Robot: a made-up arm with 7 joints. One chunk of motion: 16 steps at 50 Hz.
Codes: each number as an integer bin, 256 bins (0 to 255) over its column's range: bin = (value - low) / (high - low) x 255, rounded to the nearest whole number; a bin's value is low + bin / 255 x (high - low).
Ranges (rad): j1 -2.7..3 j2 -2..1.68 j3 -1.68..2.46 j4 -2.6..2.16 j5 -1.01..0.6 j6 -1.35..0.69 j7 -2.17..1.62
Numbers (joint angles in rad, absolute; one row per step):
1: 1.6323 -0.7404 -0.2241 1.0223 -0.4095 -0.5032 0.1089
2: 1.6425 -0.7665 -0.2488 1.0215 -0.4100 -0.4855 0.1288
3: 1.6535 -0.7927 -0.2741 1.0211 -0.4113 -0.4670 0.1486
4: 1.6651 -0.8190 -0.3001 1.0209 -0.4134 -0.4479 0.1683
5: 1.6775 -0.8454 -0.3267 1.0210 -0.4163 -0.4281 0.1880
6: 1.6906 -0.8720 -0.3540 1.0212 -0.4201 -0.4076 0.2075
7: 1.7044 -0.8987 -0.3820 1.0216 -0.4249 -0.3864 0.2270
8: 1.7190 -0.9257 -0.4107 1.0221 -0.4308 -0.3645 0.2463
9: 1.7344 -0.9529 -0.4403 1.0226 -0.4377 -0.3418 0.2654
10: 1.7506 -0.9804 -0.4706 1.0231 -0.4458 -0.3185 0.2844
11: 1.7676 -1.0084 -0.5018 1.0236 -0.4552 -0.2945 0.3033
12: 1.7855 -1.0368 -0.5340 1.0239 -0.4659 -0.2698 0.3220
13: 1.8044 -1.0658 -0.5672 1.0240 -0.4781 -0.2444 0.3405
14: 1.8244 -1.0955 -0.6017 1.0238 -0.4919 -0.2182 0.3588
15: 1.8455 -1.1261 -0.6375 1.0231 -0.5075 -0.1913 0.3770
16: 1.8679 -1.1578 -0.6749 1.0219 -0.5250 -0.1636 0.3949
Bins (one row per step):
1: 194 87 90 194 95 106 153
2: 194 85 88 194 95 108 155
3: 195 84 87 194 95 110 156
4: 195 82 85 194 94 113 157
5: 196 80 83 194 94 115 159
6: 196 78 82 194 93 118 160
7: 197 76 80 194 93 120 161
8: 198 74 78 194 92 123 163
9: 198 73 76 194 91 126 164
10: 199 71 74 194 89 129 165
11: 200 69 73 194 88 132 166
12: 201 67 71 194 86 135 168
13: 202 65 69 194 84 138 169
14: 202 63 66 194 82 141 170
15: 203 61 64 194 80 145 171
16: 204 58 62 194 77 148 173

